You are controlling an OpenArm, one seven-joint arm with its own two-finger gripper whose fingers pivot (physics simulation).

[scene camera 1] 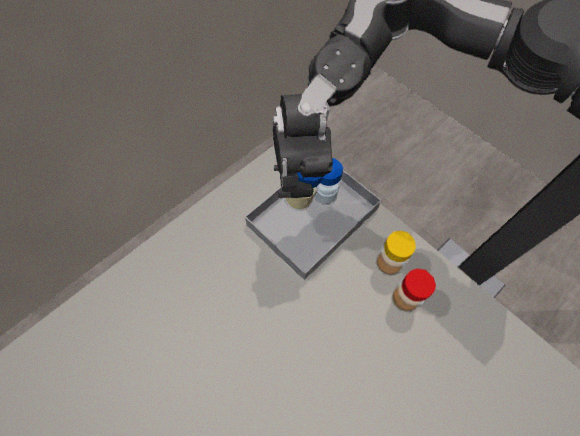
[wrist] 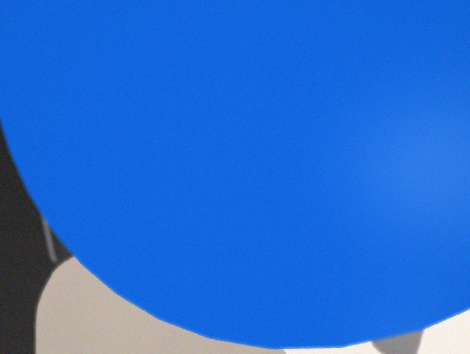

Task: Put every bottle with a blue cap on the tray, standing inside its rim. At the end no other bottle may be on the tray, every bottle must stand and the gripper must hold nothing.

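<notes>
The grey tray [scene camera 1: 276,247] lies at the table's far edge in the scene view. A blue-capped bottle with a pale blue body [scene camera 1: 327,192] stands inside its rim at the back. My gripper [scene camera 1: 299,191] is over the back left part of the tray, shut on a second blue-capped bottle with a yellowish body [scene camera 1: 300,201]. That bottle is upright, close beside the first; its cap [wrist: 240,165] fills most of the wrist view. The fingers partly hide it, and whether its base touches the tray cannot be told.
A yellow-capped bottle [scene camera 1: 399,246] and a red-capped bottle [scene camera 1: 418,285] stand on the table [scene camera 1: 225,350] to the right of the tray, outside its rim. A dark post [scene camera 1: 525,225] rises past the table's right edge.
</notes>
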